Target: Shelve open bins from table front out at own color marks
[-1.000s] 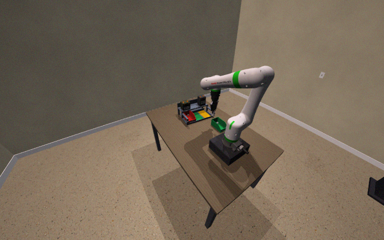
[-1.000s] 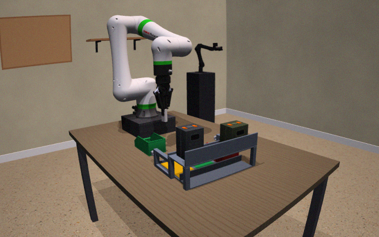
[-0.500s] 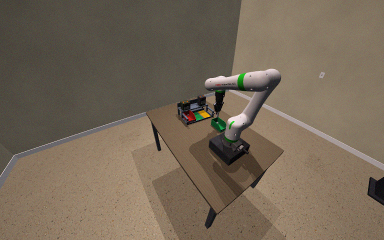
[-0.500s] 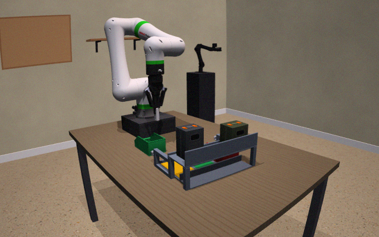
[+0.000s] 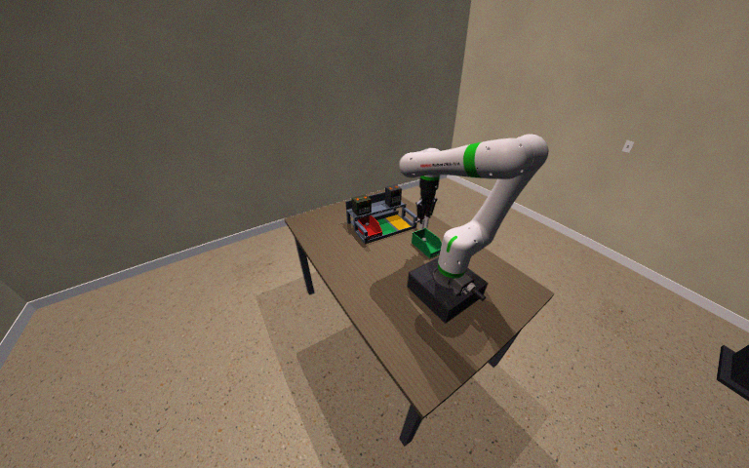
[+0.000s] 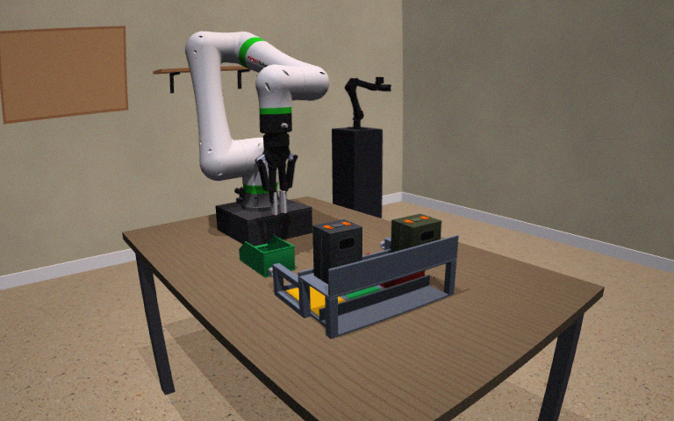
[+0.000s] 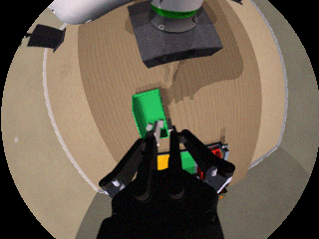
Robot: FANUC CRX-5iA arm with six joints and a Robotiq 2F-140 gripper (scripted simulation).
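My gripper is now 150 mm above the green bin and 50 mm to the left of it. Also, from my hand: olive box: 400 mm ahead, 160 mm to the left, 40 mm below; black box: 390 mm ahead, 70 mm to the right, 30 mm below; red bin: 310 mm ahead, 170 mm to the left, 140 mm below.
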